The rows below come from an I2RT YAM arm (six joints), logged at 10 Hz.
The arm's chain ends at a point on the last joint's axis. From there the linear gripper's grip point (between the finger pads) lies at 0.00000 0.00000 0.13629 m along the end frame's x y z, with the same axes.
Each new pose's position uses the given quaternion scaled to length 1; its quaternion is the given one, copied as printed.
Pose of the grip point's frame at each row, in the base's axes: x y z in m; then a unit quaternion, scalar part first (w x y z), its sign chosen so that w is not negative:
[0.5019 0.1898 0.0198 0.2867 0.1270 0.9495 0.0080]
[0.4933 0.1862 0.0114 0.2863 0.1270 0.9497 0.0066]
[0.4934 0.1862 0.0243 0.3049 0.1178 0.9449 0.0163]
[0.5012 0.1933 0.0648 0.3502 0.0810 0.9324 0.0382]
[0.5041 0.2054 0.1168 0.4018 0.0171 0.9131 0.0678]
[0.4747 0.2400 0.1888 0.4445 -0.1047 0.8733 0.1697]
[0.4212 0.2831 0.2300 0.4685 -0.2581 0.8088 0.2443]
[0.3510 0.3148 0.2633 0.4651 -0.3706 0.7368 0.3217]
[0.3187 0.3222 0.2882 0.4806 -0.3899 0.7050 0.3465]
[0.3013 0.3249 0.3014 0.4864 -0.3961 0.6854 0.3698]
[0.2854 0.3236 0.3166 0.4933 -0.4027 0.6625 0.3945]
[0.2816 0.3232 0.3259 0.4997 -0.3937 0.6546 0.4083]
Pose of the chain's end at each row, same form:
[0.4274 0.1977 0.1337 0.2867 0.1270 0.9495 0.0080]
[0.4190 0.1944 0.1253 0.2863 0.1270 0.9497 0.0066]
[0.4143 0.1918 0.1352 0.3049 0.1178 0.9449 0.0163]
[0.4114 0.1913 0.1673 0.3502 0.0810 0.9324 0.0382]
[0.4038 0.1904 0.2078 0.4018 0.0171 0.9131 0.0678]
[0.3737 0.1869 0.2634 0.4445 -0.1047 0.8733 0.1697]
[0.3351 0.1963 0.2902 0.4685 -0.2581 0.8088 0.2443]
[0.2901 0.2032 0.3124 0.4651 -0.3706 0.7368 0.3217]
[0.2632 0.2045 0.3288 0.4806 -0.3899 0.7050 0.3465]
[0.2504 0.2033 0.3359 0.4864 -0.3961 0.6854 0.3698]
[0.2396 0.1982 0.3441 0.4933 -0.4027 0.6625 0.3945]
[0.2363 0.1967 0.3487 0.4997 -0.3937 0.6546 0.4083]

